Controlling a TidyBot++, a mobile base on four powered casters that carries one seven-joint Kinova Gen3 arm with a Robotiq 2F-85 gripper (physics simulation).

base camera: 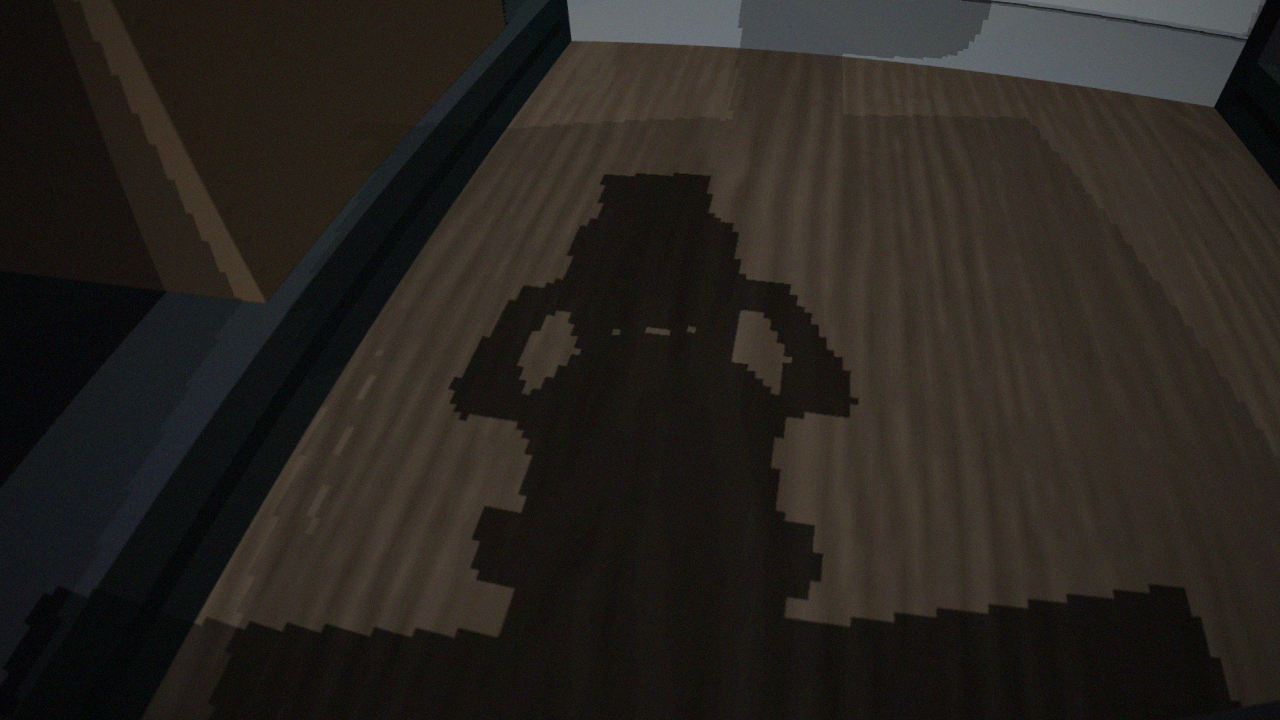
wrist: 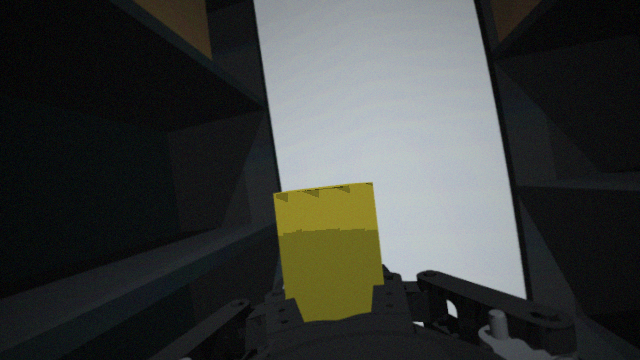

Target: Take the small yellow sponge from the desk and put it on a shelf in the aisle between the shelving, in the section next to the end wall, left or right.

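Places are measured from the arm's base along level axes (x left, y up, z ahead), in centimetres.
Where they show: gripper, fingertip midpoint: [wrist: 331, 277].
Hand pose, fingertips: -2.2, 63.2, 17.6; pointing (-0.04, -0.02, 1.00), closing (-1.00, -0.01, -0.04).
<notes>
After its pixels a point has its place, as x, y, z.
The yellow sponge [wrist: 330, 255] @(-2.1, 66.2, 12.2) is held in my gripper [wrist: 331, 277] @(-2.2, 63.3, 17.6), which is shut on it, at the lower middle of the wrist view. The sponge stands out forward from the fingers, against the pale end wall [wrist: 400, 125] @(-38.6, 86.9, 89.9) [base camera: 653, 22] @(-1.6, -36.9, 97.1). A left shelf [wrist: 150, 260] @(34.1, 59.4, 54.3) runs along the left of the wrist view, with a higher shelf [wrist: 200, 65] @(19.2, 101.9, 58.5) above it. A right shelf [wrist: 590, 181] @(-75.0, 59.4, 59.2) shows at the right. The sponge touches no shelf that I can see. The gripper itself does not show in the base camera view, where a dark arm-shaped shadow lies on the floor.
The wood floor [base camera: 939, 358] @(-19.8, -39.7, 42.0) of the aisle runs to the end wall. The left shelving's dark base edge [base camera: 358, 268] @(21.0, -34.9, 48.7) runs close along the left in the base camera view. The right shelving's dark edge [base camera: 1253, 107] @(-68.6, -35.9, 74.1) shows at the upper right.
</notes>
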